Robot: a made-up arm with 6 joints.
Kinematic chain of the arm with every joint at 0, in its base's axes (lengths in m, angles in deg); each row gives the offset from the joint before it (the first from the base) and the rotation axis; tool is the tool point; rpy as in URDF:
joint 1: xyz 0 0 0.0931 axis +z
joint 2: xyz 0 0 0 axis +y
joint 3: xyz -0.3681 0 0.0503 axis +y
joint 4: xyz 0.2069 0 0.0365 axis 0.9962 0 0.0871
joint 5: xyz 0 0 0 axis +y
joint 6: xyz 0.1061 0 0.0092 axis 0.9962 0 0.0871
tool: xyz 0 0 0 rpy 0 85 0
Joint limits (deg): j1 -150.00..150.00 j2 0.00..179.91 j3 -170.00..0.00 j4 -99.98..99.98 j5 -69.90..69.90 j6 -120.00..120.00
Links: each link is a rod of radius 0.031 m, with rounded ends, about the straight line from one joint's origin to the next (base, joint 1, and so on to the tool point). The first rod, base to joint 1, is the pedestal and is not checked.
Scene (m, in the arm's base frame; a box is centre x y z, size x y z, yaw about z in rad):
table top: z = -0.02
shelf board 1: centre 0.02 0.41 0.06 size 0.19 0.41 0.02 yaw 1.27
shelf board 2: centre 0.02 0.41 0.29 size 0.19 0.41 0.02 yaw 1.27
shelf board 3: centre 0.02 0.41 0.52 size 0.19 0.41 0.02 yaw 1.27
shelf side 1: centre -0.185 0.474 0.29 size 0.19 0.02 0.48 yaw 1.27
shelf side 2: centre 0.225 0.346 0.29 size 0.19 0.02 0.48 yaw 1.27
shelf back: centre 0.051 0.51 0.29 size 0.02 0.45 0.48 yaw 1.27
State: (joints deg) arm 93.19 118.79 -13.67 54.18 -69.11 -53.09
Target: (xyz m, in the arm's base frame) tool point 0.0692 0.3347 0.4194
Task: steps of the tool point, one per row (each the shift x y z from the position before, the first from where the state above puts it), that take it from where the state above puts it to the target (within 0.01 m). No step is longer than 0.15 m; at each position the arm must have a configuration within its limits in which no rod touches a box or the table.
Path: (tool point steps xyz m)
1: -0.0837 0.0324 0.0090
2: -0.0949 0.0024 0.0132
3: -0.0943 -0.0309 0.0168
4: -0.0817 -0.0626 0.0198
5: 0.0700 0.0520 0.0663
6: 0.0855 0.0200 0.0618
7: 0.0874 -0.0156 0.0541
8: 0.0747 -0.0487 0.0439
9: 0.0132 0.0649 0.0064
10: 0.0266 0.0635 -0.0064

